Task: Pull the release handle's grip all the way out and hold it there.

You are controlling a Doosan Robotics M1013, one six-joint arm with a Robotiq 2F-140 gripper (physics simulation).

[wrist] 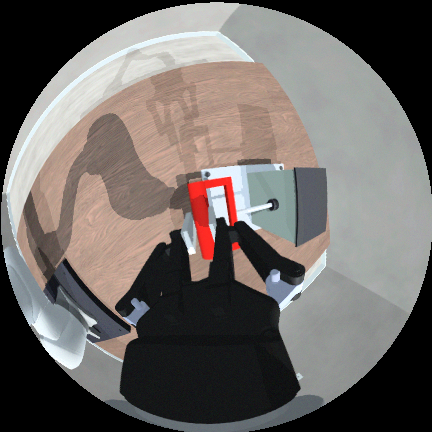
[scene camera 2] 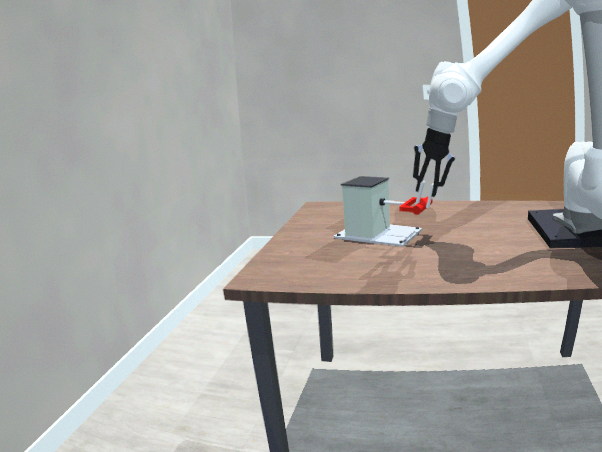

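The release handle's red grip (scene camera 2: 407, 206) (wrist: 196, 192) is a rectangular loop held level above the table. A pale rod (scene camera 2: 394, 202) (wrist: 259, 207) joins it to a black collar (scene camera 2: 382, 202) (wrist: 273, 204) on the pale green box (scene camera 2: 356, 212) (wrist: 282, 187). A length of rod shows between collar and grip. My gripper (scene camera 2: 424, 202) (wrist: 201, 217) points down and is shut on the grip's outer bar, the one farther from the box. One finger is inside the loop and the other is outside it. Part of the loop is hidden behind the fingers in the wrist view.
The box has a dark lid (scene camera 2: 365, 181) (wrist: 311, 205) and stands on a light base plate (scene camera 2: 407, 235) (wrist: 212, 175) bolted to the wooden table (scene camera 2: 300, 280) (wrist: 220, 100). The robot's black base slab (scene camera 2: 545, 232) (wrist: 107, 317) is on the side away from the box. Grey walls stand beyond the table.
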